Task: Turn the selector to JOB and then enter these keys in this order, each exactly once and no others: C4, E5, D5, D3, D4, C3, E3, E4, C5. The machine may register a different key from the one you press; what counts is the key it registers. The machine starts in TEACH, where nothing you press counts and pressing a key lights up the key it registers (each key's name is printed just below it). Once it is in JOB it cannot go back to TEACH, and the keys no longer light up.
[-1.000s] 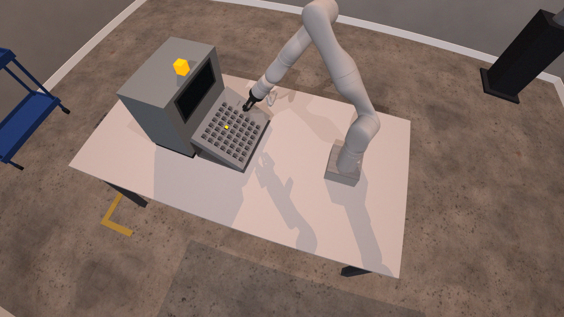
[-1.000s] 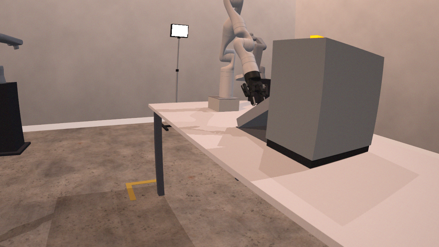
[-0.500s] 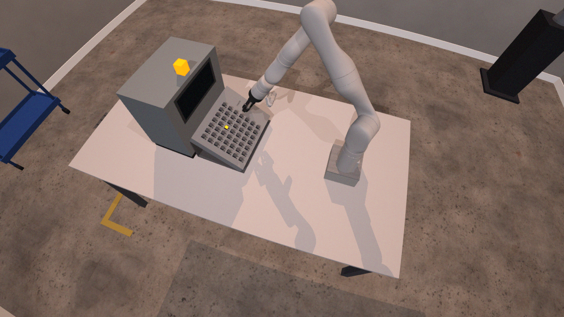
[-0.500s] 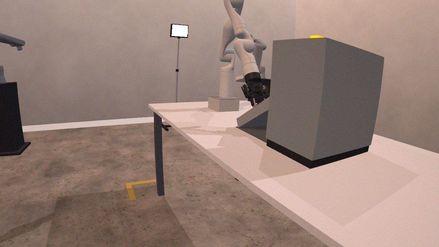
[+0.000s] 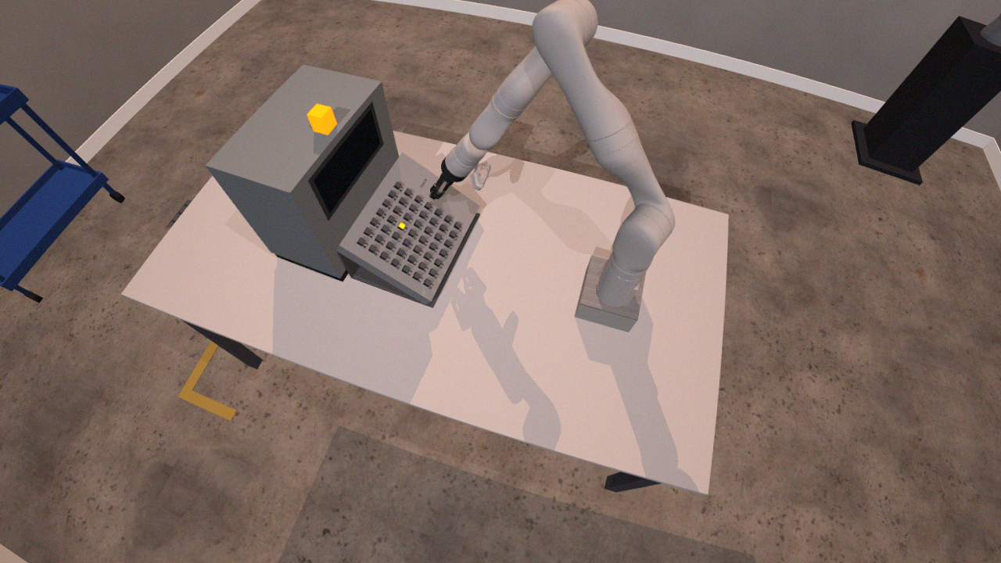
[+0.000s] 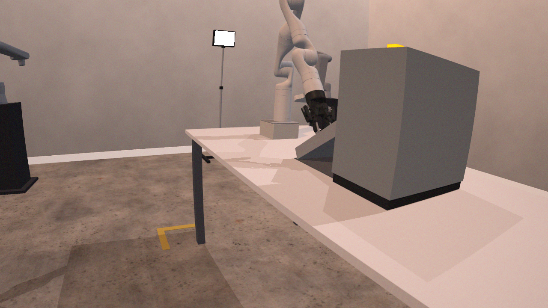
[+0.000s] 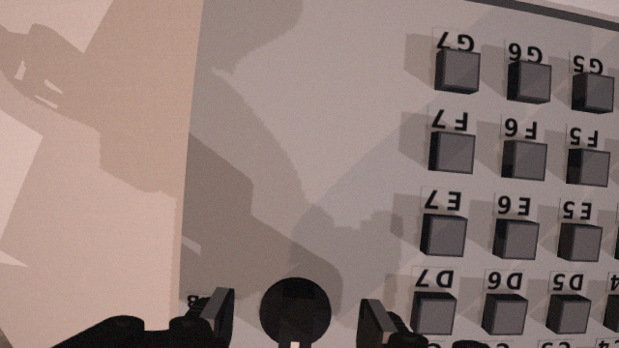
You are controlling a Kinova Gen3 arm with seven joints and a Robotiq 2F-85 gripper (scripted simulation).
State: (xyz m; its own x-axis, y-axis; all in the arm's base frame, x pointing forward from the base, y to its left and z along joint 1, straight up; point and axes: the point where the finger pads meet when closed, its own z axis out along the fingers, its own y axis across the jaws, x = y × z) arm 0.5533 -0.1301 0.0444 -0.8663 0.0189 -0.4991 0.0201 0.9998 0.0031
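Now: hand 1 cm short of the black selector knob and 1 cm above it. Also, from my hand: key D7: 6 cm to the left, 2 cm below, 1 cm ahead; then sloped keypad: 11 cm to the left, 6 cm below, 4 cm ahead; then key D5: 13 cm to the left, 2 cm below, 1 cm ahead.
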